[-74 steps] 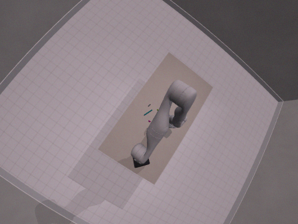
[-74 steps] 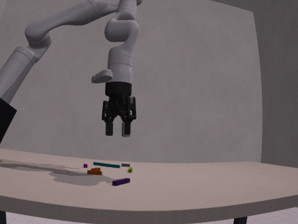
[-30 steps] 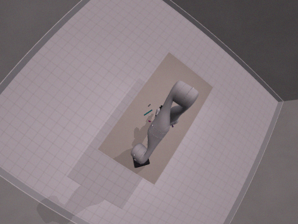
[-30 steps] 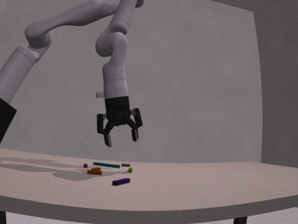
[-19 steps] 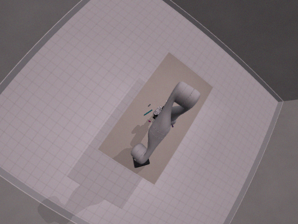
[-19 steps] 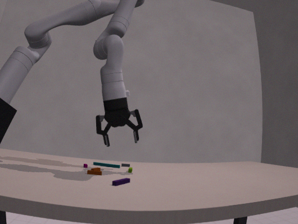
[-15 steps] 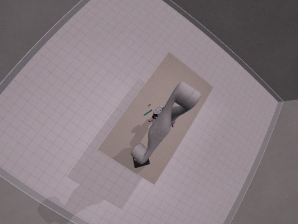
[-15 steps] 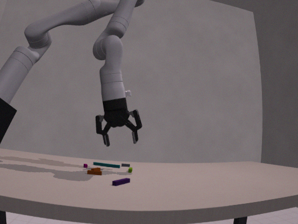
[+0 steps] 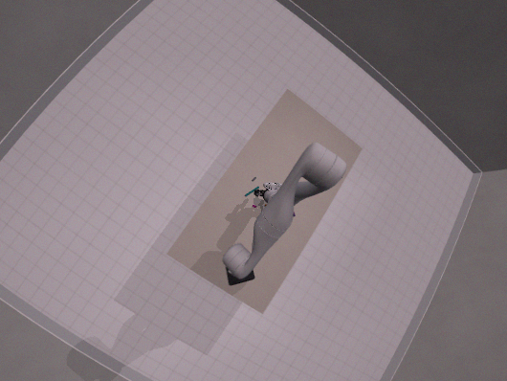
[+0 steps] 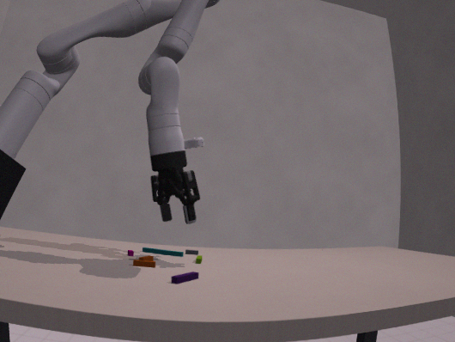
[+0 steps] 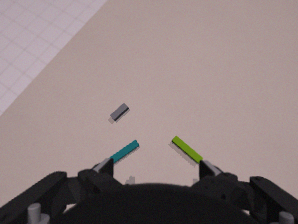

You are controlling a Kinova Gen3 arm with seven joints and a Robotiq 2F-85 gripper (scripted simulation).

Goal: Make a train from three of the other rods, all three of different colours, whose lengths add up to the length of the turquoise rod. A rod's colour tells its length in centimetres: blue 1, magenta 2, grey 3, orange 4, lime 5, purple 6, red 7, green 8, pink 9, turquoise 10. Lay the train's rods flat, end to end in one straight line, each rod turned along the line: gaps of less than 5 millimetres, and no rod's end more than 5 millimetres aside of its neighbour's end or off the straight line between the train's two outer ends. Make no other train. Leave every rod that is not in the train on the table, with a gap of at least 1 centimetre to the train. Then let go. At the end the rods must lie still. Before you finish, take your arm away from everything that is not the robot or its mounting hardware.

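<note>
The magenta rod is 10 cm behind my hand and 8 cm below it. From my hand the other things lie so: grey rod (9 cm to the left, 8 cm below, 4 cm ahead); then lime rod (8 cm below, 5 cm ahead, 3 cm to the right); then turquoise rod (8 cm below, 6 cm to the left, 3 cm behind).
</note>
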